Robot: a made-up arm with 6 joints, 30 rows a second.
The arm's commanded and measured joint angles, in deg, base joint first. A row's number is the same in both.
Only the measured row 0 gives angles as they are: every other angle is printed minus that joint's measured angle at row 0.
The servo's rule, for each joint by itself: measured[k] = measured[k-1] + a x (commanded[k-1-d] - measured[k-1]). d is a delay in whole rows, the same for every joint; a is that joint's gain. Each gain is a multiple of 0.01, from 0.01 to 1. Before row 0 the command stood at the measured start. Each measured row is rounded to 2 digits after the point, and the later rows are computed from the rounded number. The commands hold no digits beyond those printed.
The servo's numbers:
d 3
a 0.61 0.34 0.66 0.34 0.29 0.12
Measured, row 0:
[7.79, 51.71, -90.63, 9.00, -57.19, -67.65]
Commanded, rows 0 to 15:
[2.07, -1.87, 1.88, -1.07, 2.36, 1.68]
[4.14, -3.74, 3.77, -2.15, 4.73, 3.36]
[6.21, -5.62, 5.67, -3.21, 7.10, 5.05]
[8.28, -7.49, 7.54, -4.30, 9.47, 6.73]
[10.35, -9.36, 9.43, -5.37, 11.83, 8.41]
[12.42, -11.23, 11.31, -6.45, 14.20, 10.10]
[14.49, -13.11, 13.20, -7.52, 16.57, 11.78]
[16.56, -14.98, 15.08, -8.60, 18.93, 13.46]
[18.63, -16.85, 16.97, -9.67, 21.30, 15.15]
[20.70, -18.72, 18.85, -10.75, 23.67, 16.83]
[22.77, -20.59, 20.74, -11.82, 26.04, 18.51]
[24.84, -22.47, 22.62, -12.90, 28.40, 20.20]
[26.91, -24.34, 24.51, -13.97, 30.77, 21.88]
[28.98, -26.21, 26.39, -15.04, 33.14, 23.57]
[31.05, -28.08, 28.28, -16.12, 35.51, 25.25]
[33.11, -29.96, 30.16, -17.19, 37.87, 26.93]
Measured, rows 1 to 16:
[0.00, 0.00, 0.00, 0.00, 0.00, 0.00]
[0.00, 0.00, 0.00, 0.00, 0.00, 0.00]
[0.00, 0.00, 0.00, 0.00, 0.00, 0.00]
[1.26, -0.64, 1.24, -0.36, 0.68, 0.20]
[3.02, -1.69, 2.91, -0.97, 1.85, 0.58]
[4.97, -3.03, 4.73, -1.73, 3.37, 1.12]
[6.99, -4.55, 6.58, -2.60, 5.14, 1.79]
[9.04, -6.19, 8.46, -3.54, 7.08, 2.58]
[11.10, -7.90, 10.34, -4.53, 9.14, 3.48]
[13.17, -9.67, 12.23, -5.55, 11.29, 4.48]
[15.24, -11.48, 14.11, -6.59, 13.51, 5.56]
[17.31, -13.31, 16.00, -7.64, 15.77, 6.71]
[19.38, -15.15, 17.88, -8.70, 18.06, 7.92]
[21.45, -17.00, 19.77, -9.76, 20.37, 9.19]
[23.52, -18.86, 21.65, -10.83, 22.70, 10.51]
[25.59, -20.72, 23.54, -11.90, 25.04, 11.87]

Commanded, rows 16 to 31:
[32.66, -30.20, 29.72, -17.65, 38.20, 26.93]
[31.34, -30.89, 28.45, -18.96, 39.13, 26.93]
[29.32, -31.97, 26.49, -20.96, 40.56, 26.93]
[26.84, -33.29, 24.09, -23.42, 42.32, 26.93]
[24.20, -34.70, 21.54, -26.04, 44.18, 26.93]
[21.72, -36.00, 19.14, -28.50, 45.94, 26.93]
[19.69, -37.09, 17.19, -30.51, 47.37, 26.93]
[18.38, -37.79, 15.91, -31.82, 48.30, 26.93]
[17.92, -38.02, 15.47, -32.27, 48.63, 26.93]
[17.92, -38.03, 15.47, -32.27, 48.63, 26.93]
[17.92, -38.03, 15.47, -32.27, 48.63, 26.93]
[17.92, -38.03, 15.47, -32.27, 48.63, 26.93]
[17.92, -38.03, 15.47, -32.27, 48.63, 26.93]
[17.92, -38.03, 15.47, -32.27, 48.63, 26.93]
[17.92, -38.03, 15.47, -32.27, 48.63, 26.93]
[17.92, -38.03, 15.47, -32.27, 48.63, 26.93]
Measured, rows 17 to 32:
[27.66, -22.59, 25.42, -12.97, 27.39, 13.27]
[29.73, -24.46, 27.31, -14.04, 29.74, 14.71]
[31.79, -26.33, 29.19, -15.11, 32.10, 16.18]
[32.32, -27.65, 29.54, -15.97, 33.87, 17.47]
[31.72, -28.75, 28.82, -16.99, 35.40, 18.61]
[30.26, -29.84, 27.28, -18.34, 36.90, 19.61]
[28.17, -31.01, 25.17, -20.07, 38.47, 20.49]
[25.75, -32.26, 22.77, -22.10, 40.13, 21.26]
[23.29, -33.53, 20.37, -24.28, 41.81, 21.94]
[21.09, -34.74, 18.27, -26.40, 43.42, 22.54]
[19.44, -35.78, 16.71, -28.24, 44.84, 23.07]
[18.51, -36.54, 15.89, -29.61, 45.94, 23.53]
[18.15, -37.05, 15.61, -30.51, 46.72, 23.94]
[18.01, -37.38, 15.52, -31.11, 47.27, 24.30]
[17.96, -37.60, 15.49, -31.50, 47.66, 24.62]
[17.94, -37.75, 15.48, -31.76, 47.94, 24.90]

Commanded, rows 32 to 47:
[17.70, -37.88, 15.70, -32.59, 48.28, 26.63]
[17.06, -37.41, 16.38, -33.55, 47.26, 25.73]
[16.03, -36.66, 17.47, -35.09, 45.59, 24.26]
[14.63, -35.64, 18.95, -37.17, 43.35, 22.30]
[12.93, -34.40, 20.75, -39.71, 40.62, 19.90]
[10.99, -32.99, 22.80, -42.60, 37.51, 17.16]
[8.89, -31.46, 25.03, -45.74, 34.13, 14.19]
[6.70, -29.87, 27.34, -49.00, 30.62, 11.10]
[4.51, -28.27, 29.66, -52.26, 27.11, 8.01]
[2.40, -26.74, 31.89, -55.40, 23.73, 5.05]
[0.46, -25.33, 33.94, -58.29, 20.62, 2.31]
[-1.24, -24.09, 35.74, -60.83, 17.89, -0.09]
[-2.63, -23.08, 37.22, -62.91, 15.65, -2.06]
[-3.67, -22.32, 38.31, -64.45, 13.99, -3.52]
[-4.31, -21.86, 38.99, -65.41, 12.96, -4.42]
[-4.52, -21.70, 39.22, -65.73, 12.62, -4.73]
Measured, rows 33 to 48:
[17.93, -37.85, 15.47, -31.93, 48.14, 25.14]
[17.92, -37.91, 15.47, -32.05, 48.28, 25.35]
[17.92, -37.95, 15.47, -32.12, 48.38, 25.54]
[17.79, -37.93, 15.62, -32.28, 48.35, 25.67]
[17.34, -37.75, 16.12, -32.71, 48.03, 25.68]
[16.54, -37.38, 17.01, -33.52, 47.32, 25.51]
[15.37, -36.79, 18.29, -34.76, 46.17, 25.12]
[13.88, -35.98, 19.91, -36.44, 44.56, 24.49]
[12.12, -34.96, 21.82, -38.53, 42.52, 23.61]
[10.15, -33.77, 23.94, -40.98, 40.09, 22.48]
[8.05, -32.44, 26.18, -43.71, 37.34, 21.11]
[5.89, -31.02, 28.48, -46.62, 34.37, 19.54]
[3.76, -29.56, 30.73, -49.61, 31.28, 17.80]
[1.75, -28.12, 32.85, -52.56, 28.19, 15.94]
[-0.07, -26.75, 34.76, -55.37, 25.20, 14.02]
[-1.63, -25.50, 36.38, -57.93, 22.43, 12.09]

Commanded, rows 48 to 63:
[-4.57, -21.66, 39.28, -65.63, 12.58, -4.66]
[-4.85, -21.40, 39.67, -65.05, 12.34, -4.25]
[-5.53, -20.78, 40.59, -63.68, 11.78, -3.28]
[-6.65, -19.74, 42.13, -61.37, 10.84, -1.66]
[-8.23, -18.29, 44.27, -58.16, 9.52, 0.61]
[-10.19, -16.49, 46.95, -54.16, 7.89, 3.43]
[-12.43, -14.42, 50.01, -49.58, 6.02, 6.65]
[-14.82, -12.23, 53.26, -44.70, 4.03, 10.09]
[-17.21, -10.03, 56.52, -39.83, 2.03, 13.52]
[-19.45, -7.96, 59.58, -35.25, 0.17, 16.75]
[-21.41, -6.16, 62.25, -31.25, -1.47, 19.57]
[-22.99, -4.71, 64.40, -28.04, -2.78, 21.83]
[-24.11, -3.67, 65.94, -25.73, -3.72, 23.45]
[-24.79, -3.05, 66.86, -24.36, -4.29, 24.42]
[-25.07, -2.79, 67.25, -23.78, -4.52, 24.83]
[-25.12, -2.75, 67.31, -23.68, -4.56, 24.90]
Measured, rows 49 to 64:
[-2.87, -24.42, 37.65, -60.15, 19.98, 10.22]
[-3.75, -23.55, 38.53, -61.94, 17.94, 8.46]
[-4.22, -22.92, 38.99, -63.23, 16.40, 6.88]
[-4.43, -22.49, 39.18, -64.05, 15.29, 5.50]
[-4.69, -22.12, 39.50, -64.39, 14.43, 4.33]
[-5.20, -21.66, 40.22, -64.15, 13.66, 3.42]
[-6.08, -21.01, 41.48, -63.20, 12.84, 2.81]
[-7.39, -20.09, 43.32, -61.49, 11.88, 2.55]
[-9.10, -18.87, 45.72, -59.00, 10.72, 2.66]
[-11.13, -17.36, 48.55, -55.80, 9.36, 3.14]
[-13.38, -15.62, 51.66, -52.03, 7.81, 3.97]
[-15.72, -13.72, 54.87, -47.88, 6.13, 5.12]
[-18.00, -11.76, 57.98, -43.59, 4.40, 6.52]
[-20.08, -9.86, 60.80, -39.39, 2.70, 8.09]
[-21.86, -8.11, 63.18, -35.53, 1.11, 9.74]
[-23.23, -6.60, 65.00, -32.20, -0.29, 11.39]

